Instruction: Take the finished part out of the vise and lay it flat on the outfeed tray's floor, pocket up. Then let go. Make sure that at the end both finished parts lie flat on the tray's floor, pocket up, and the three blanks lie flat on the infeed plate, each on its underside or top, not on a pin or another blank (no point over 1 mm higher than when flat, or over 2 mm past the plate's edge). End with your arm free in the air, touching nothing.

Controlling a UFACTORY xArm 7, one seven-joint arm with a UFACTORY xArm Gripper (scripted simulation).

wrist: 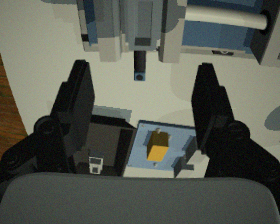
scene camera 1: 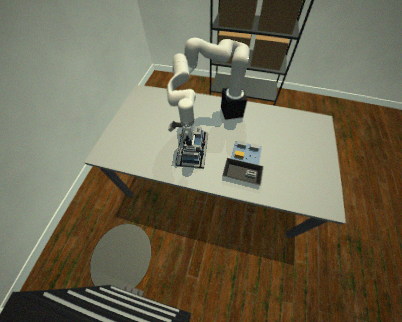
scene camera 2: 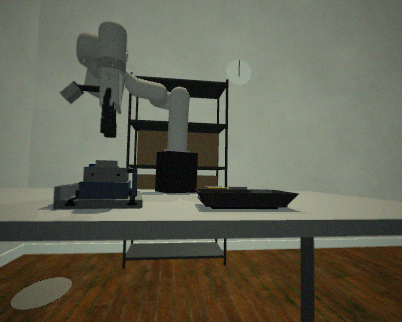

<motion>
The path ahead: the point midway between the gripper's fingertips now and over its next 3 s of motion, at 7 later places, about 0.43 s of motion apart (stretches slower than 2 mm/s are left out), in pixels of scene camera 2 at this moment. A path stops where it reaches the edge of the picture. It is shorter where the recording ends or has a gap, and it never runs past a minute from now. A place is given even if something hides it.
The gripper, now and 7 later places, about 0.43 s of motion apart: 108, 135; 108, 137; 108, 142; 107, 149; 107, 156; 107, 159; 107, 159; 107, 159
</motion>
